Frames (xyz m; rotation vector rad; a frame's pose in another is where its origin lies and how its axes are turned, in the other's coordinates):
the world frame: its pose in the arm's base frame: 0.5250 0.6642 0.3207 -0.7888 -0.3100 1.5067
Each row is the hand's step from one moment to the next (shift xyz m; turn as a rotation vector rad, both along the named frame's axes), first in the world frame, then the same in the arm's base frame.
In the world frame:
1: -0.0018 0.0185 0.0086 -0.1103 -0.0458 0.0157
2: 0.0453 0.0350 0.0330 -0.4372 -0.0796 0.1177
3: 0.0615 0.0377 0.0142 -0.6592 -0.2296 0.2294
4: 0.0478 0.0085 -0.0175 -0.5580 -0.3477 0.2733
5: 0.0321 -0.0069 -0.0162 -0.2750 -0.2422 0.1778
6: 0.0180 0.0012 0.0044 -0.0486 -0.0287 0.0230
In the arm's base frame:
1: -0.0198 -0.0016 -0.0050 0.0158 -0.0956 0.0715
2: -0.0441 0.0480 -0.0111 -0.0506 -0.3764 0.2590
3: -0.0328 0.0581 -0.0310 -0.0255 -0.5404 0.4972
4: 0.0086 0.0399 -0.0315 0.0455 -0.4177 0.5748
5: 0.0183 0.0271 -0.0164 0.0492 -0.1857 0.3592
6: -0.0022 0.0182 -0.0027 0.0033 -0.0368 0.0485

